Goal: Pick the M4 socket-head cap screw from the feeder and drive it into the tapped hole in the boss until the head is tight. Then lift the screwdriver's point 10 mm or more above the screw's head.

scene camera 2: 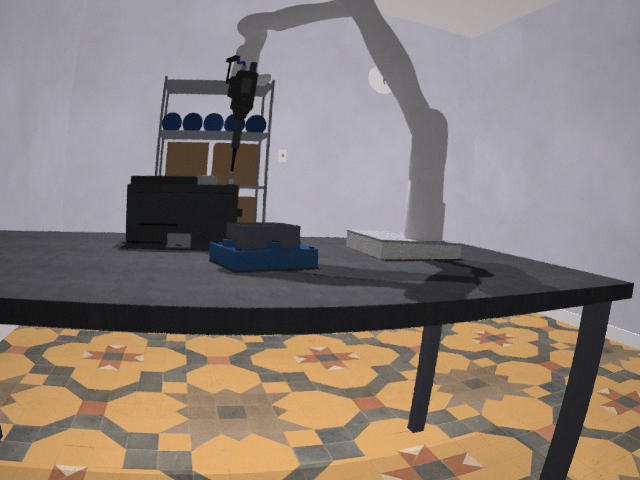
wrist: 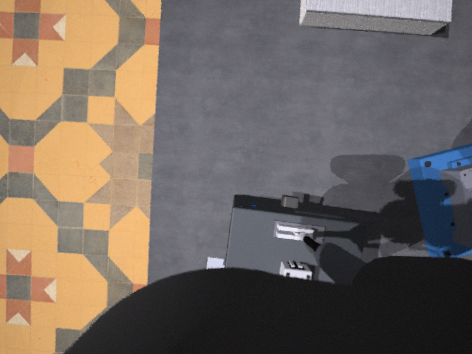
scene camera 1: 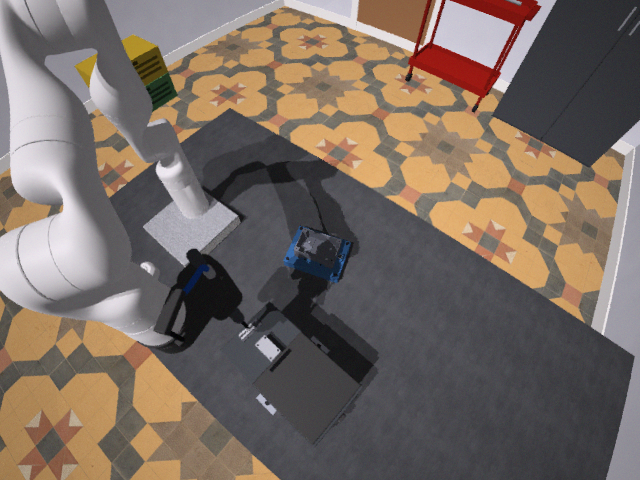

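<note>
My screwdriver points down over the pick-up end of the dark feeder. Its tip is a little above the pale metal pick-up block. A small light piece at the tip, which looks like the M4 screw, is in line with the bit; its shape is too small to make out fully. The grey part with the boss sits on a blue fixture, away from the bit. The tapped hole cannot be made out.
A white plate stands on the feeder beside the pick-up block. The arm's pale base slab is on the dark table top. The blue fixture lies between feeder and base in scene camera 2.
</note>
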